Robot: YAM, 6 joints.
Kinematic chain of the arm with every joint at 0, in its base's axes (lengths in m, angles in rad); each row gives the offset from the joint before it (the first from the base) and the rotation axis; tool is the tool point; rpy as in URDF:
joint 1: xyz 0 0 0.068 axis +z
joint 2: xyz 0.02 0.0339 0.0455 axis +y
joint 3: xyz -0.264 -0.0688 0 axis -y
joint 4: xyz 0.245 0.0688 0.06 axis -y
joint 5: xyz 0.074 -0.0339 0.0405 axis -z
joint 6: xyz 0.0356 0 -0.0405 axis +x
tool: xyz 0 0 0 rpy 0 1.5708 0
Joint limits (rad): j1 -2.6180..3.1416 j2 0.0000..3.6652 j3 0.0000..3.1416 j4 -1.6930..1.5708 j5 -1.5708..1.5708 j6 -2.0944..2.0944
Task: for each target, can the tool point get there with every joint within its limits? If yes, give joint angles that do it. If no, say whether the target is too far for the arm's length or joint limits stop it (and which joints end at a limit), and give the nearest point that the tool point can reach.
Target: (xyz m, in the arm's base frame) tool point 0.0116 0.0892 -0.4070
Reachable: no: joint limits stop it (at a limit: joint 2) | nearest point 0.0144 0.1109 -0.3535 | short by 0.058 m
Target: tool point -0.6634 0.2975 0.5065
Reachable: no: too far | nearest point -0.5174 0.2320 0.4175 | short by 0.183 m
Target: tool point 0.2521 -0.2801 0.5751
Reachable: yes | joints -0.9152 2.1341 2.5024 1.1201 -0.9573 -0.1458
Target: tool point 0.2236 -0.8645 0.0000
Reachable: no: too far | nearest point 0.1604 -0.6202 0.0328 | short by 0.254 m
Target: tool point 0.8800 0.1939 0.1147
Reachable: no: too far | nearest point 0.6307 0.1390 0.1144 | short by 0.255 m
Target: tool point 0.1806 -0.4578 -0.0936
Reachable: yes | joints -1.1500 3.0595 2.2903 -0.8926 0.6711 1.3716
